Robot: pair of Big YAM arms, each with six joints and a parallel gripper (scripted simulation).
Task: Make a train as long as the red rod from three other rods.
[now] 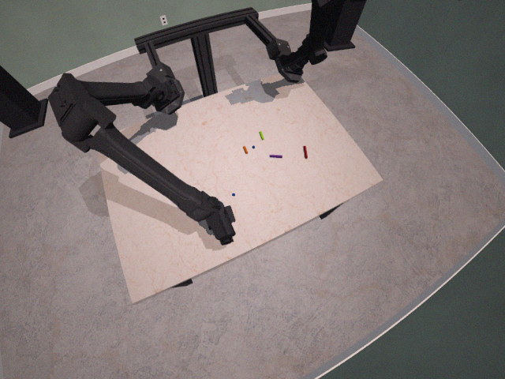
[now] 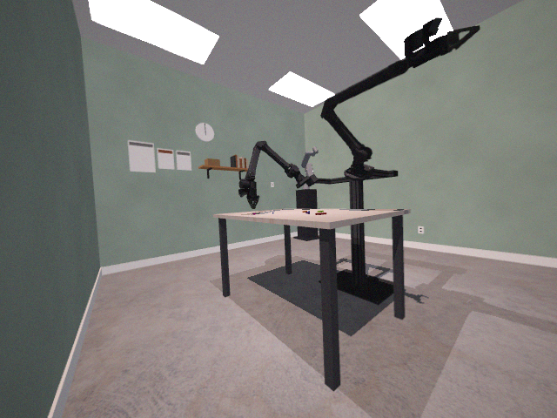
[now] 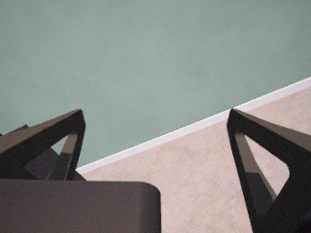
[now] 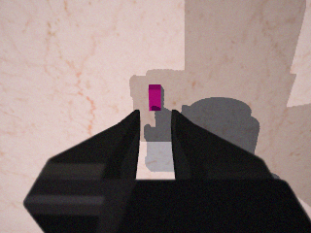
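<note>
The magenta rod lies 5 cm below my right hand and 1 cm behind it. From my right hand the other things lie so: purple rod 34 cm to the left, 25 cm behind, 5 cm below; orange rod 33 cm behind, 21 cm to the left, 5 cm below; lime rod 39 cm behind, 32 cm to the left, 5 cm below.
</note>
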